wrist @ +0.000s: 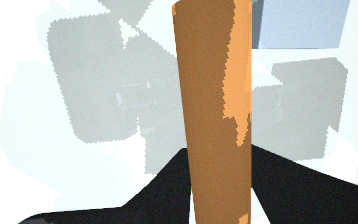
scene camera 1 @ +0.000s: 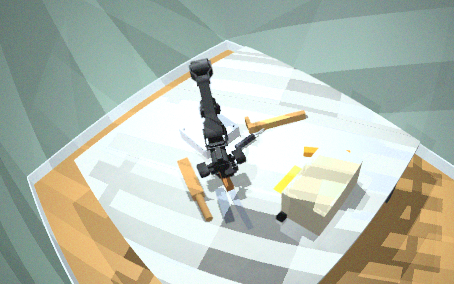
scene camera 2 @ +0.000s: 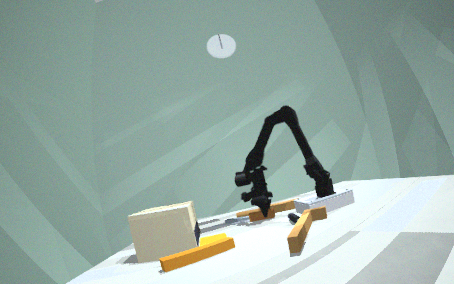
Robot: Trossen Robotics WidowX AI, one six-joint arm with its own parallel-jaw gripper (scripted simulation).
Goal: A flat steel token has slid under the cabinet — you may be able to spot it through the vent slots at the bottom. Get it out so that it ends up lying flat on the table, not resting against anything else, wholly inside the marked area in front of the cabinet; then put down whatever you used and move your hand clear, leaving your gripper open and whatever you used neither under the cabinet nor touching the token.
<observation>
In view: my gripper point(wrist: 214, 152), a l-shaped wooden tool point(scene camera 2: 298, 234), an orange paddle point(scene camera 1: 190, 177) and a cabinet point(scene camera 1: 313, 197).
The wrist view misses the l-shaped wooden tool: it is out of frame. The wrist view misses the orange paddle: it is out of frame.
</observation>
